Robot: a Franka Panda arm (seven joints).
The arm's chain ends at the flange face. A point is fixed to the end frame.
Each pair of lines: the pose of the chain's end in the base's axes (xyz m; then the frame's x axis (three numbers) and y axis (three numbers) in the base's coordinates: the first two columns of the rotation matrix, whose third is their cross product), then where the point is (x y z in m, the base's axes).
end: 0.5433, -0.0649, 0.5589, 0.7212, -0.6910, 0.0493, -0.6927, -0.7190, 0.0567
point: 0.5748 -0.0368 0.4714
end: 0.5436, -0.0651, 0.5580, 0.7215, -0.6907, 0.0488, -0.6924, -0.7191, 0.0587
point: 0.5750 -0.0371 0.4704
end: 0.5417, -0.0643, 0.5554, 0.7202, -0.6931, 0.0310, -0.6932, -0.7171, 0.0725
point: 0.5712 -0.0362 0.4672
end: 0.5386, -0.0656, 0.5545, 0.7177, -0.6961, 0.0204, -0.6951, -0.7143, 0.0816
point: 0.5670 -0.0375 0.4659
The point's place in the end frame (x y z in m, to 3 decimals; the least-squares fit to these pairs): -0.001 -0.047 0.085
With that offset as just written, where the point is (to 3 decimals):
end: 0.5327, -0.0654, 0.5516, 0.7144, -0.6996, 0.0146, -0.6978, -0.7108, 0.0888
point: 0.560 -0.038 0.463
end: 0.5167, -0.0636, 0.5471, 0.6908, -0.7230, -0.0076, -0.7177, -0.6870, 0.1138
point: 0.542 -0.037 0.457
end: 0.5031, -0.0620, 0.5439, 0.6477, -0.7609, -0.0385, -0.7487, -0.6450, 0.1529
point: 0.526 -0.037 0.453
